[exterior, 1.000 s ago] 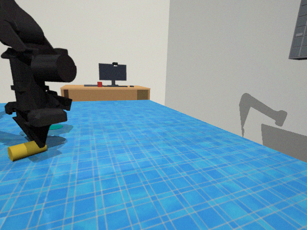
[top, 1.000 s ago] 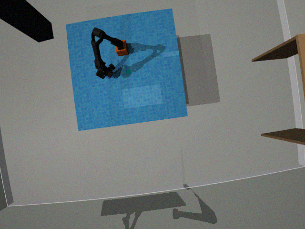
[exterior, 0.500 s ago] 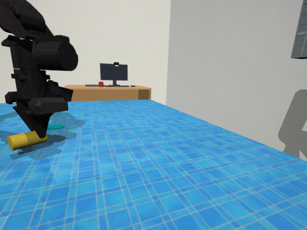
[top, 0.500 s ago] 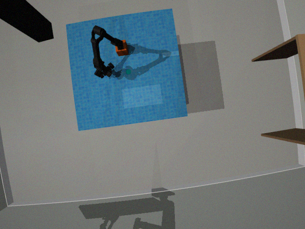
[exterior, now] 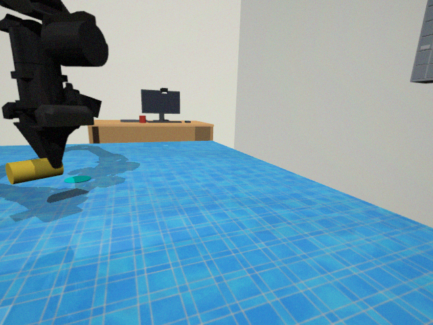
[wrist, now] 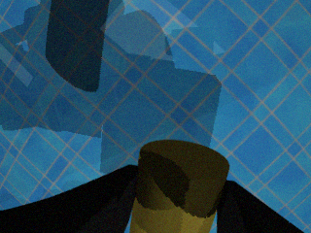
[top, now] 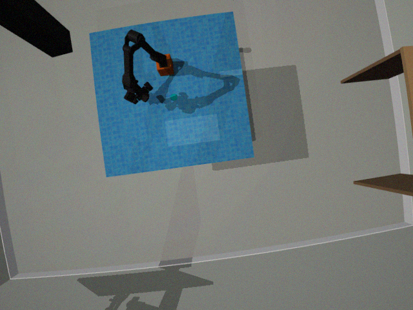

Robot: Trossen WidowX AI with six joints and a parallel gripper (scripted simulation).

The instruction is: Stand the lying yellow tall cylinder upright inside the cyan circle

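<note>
Now: the cyan circle 21 cm to the left of my gripper tip, 9 cm below it and 1 cm ahead of it. Round my gripper tip: yellow cylinder: 2 cm behind, 1 cm to the right.
</note>
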